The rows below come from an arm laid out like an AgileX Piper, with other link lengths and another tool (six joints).
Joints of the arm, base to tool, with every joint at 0 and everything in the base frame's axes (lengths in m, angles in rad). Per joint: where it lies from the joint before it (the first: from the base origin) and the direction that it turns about. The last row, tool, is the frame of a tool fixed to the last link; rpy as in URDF.
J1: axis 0 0 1 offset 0 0 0.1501
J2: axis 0 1 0 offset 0 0 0
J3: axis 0 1 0 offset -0.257 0 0.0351
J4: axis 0.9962 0 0.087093 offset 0.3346 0 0.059
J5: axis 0 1 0 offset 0 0 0
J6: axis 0.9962 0 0.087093 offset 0.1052 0 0.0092
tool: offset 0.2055 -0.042 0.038 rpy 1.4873 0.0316 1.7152
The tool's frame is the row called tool.
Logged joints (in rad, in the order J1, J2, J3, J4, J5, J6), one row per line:
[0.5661, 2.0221, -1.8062, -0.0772, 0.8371, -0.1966]
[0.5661, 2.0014, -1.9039, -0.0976, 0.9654, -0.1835]
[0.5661, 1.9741, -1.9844, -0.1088, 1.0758, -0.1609]
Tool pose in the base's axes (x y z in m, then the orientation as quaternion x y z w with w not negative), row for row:
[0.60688, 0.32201, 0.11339, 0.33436, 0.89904, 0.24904, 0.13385]
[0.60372, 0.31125, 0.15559, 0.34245, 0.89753, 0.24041, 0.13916]
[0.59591, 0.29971, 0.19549, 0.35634, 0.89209, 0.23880, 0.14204]
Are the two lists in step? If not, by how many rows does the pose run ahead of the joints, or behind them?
They are in step.
